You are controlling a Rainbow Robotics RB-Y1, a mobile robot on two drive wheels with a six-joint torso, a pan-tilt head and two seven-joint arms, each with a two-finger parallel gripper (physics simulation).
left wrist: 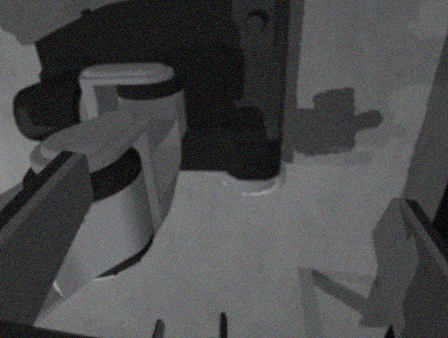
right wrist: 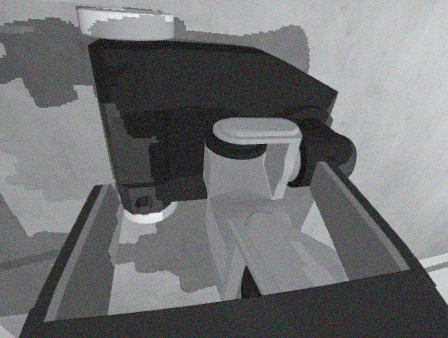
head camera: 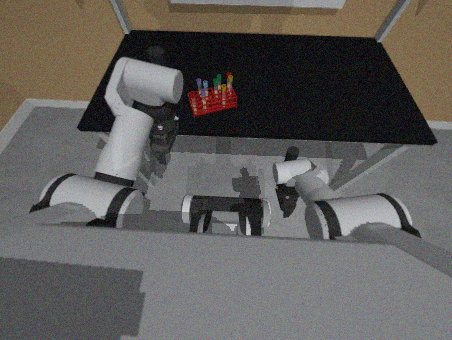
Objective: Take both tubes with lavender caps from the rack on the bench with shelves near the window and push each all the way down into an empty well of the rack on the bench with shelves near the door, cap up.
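Where they show: left gripper, fingertip midpoint: [left wrist: 237, 197] [head camera: 169, 149]; right gripper, fingertip midpoint: [left wrist: 191, 319] [right wrist: 218, 185] [head camera: 282, 203]; robot's base, origin of the base link: [left wrist: 254, 77].
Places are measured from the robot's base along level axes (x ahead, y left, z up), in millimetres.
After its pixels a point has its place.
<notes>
A red rack [head camera: 215, 109] @(x 275, y 66, z 776 mm) stands on the black bench [head camera: 320, 90] @(x 441, y -430, z 762 mm), left of its middle in the head view. Two tubes with lavender caps are in the rack's left part: one tube [head camera: 199, 82] @(x 319, y 130, z 876 mm) at the back, the other [head camera: 203, 93] @(x 259, y 108, z 874 mm) nearer the front. Which bench this is cannot be told. My left gripper [head camera: 162, 156] [left wrist: 237, 197] @(x -2, y 195, z 869 mm) is open and empty, left of the rack and nearer the robot, by the bench's front edge. My right gripper [head camera: 286, 214] [right wrist: 218, 185] @(x -96, y -234, z 637 mm) is open and empty, in front of the bench. The rack does not show in either wrist view.
The rack also holds a light blue-capped tube [head camera: 205, 84] @(x 307, y 104, z 877 mm), green-capped tubes [head camera: 218, 78] @(x 349, y 55, z 875 mm), a red-capped one and yellow-capped ones [head camera: 223, 88] @(x 289, y 31, z 876 mm). Grey posts [head camera: 120, 17] @(x 865, y 642, z 849 mm) [head camera: 394, 20] @(x 872, y -852, z 875 mm) rise at the bench's back corners. A white bar [head camera: 257, 4] @(x 880, y -113, z 918 mm) runs behind. The robot's base shows in both wrist views.
</notes>
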